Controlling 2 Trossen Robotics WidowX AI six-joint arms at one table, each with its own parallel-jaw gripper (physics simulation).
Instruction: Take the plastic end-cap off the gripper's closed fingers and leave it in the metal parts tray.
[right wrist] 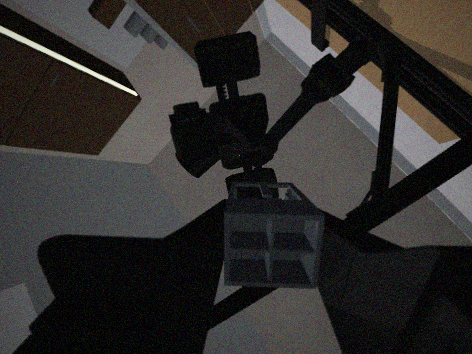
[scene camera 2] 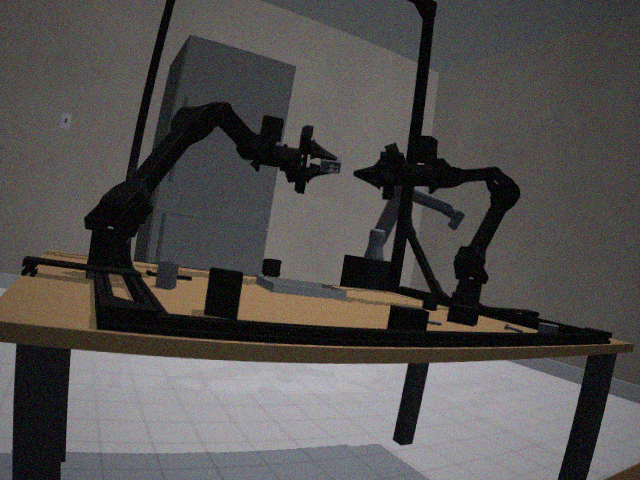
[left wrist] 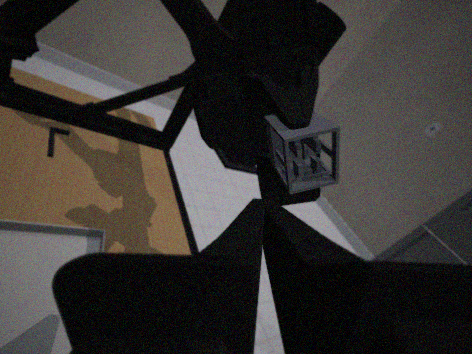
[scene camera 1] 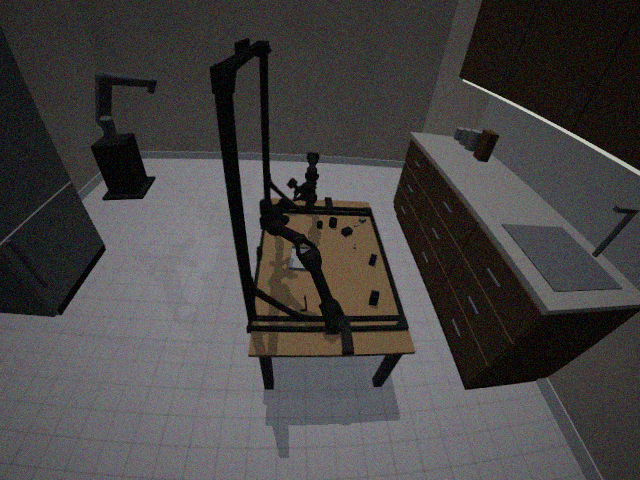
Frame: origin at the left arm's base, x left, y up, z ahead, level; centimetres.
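Where they show: left gripper, between the fingertips: [right wrist: 256, 143] [scene camera 2: 353, 173] [left wrist: 261, 208] [scene camera 1: 293, 200]; right gripper, between the fingertips: [right wrist: 262, 207] [scene camera 2: 336, 165] [left wrist: 301, 156]; left arm's base, origin of its link: [right wrist: 362, 49]; right arm's base, origin of its link: [scene camera 2: 105, 267] [scene camera 1: 332, 326].
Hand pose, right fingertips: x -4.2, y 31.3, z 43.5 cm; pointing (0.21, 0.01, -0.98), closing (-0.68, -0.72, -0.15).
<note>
Each offset is from my right fingertips to the top centre of the thing.
The grey plastic end-cap {dx -0.4, dy +2.7, dz +1.4 cm} [scene camera 2: 330, 166] [left wrist: 305, 159] [right wrist: 272, 244] is a small open-ribbed box. My right gripper [scene camera 2: 323, 162] [right wrist: 262, 207] is shut on it and holds it high above the table. My left gripper [scene camera 2: 357, 174] [left wrist: 261, 208] is shut and empty; its pointed tips face the cap with a small gap between them. It also shows in the right wrist view [right wrist: 249, 175], just behind the cap. The metal parts tray {dx +11.9, dy -31.1, dz +6.9 cm} [scene camera 2: 302, 287] [scene camera 1: 294, 263] [left wrist: 49, 228] lies flat on the table [scene camera 2: 310, 351] below both grippers.
A black box {dx +54.9, dy -27.0, dz +26.3 cm} [scene camera 2: 223, 291], a small black cylinder [scene camera 2: 270, 266], a grey block {dx +36.5, dy -28.7, dz +35.9 cm} [scene camera 2: 166, 274] and a low black block {dx +52.4, dy -29.2, dz -2.6 cm} [scene camera 2: 408, 316] stand on the table. A black rail frame [scene camera 2: 258, 326] runs round it. A tall gantry post [scene camera 2: 419, 103] rises behind the left gripper.
</note>
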